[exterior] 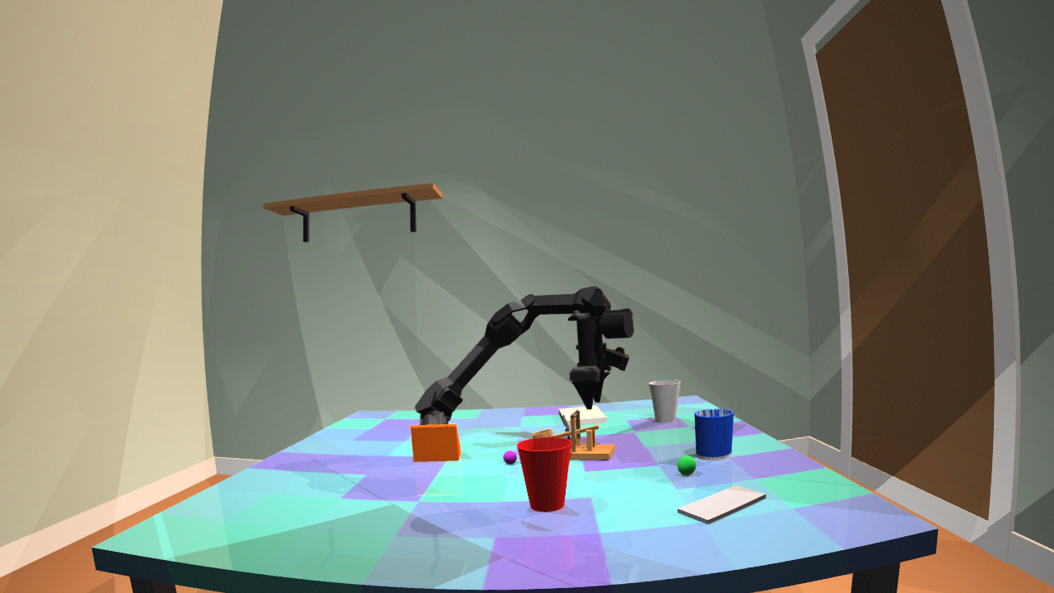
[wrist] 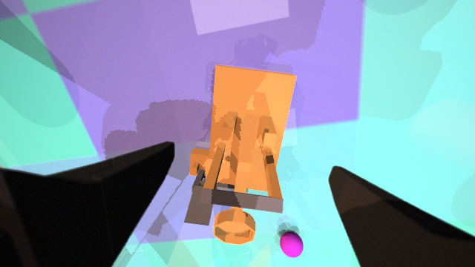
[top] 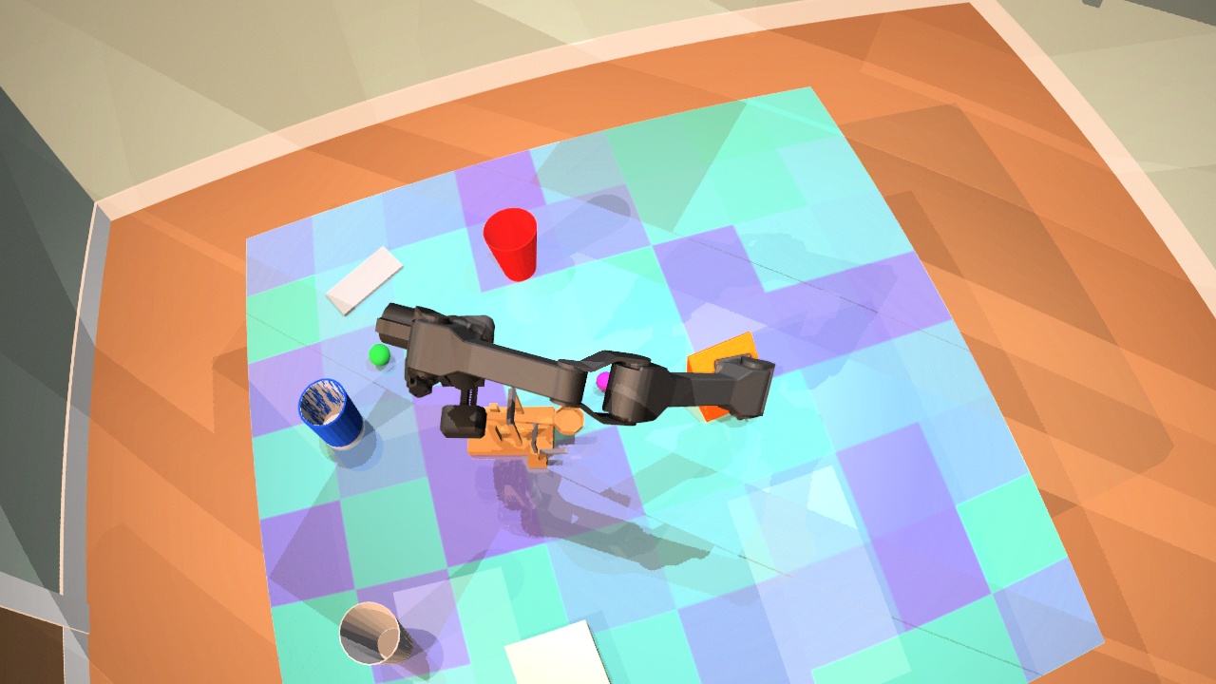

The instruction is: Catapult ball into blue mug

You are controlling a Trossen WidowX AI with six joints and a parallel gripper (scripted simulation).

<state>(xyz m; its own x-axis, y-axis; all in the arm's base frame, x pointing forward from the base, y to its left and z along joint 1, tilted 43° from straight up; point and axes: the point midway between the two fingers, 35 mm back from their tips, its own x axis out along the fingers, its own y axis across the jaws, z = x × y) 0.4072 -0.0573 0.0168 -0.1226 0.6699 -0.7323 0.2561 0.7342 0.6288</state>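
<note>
Right now the magenta ball is 20 cm behind my gripper tip, 4 cm to the right of it and 11 cm below it. Also, from my gripper tip: blue mug (27 cm ahead, 8 cm to the right, 9 cm below); green ball (18 cm ahead, 19 cm to the right, 10 cm below); catapult (6 cm behind, 4 cm to the left, 7 cm below).
</note>
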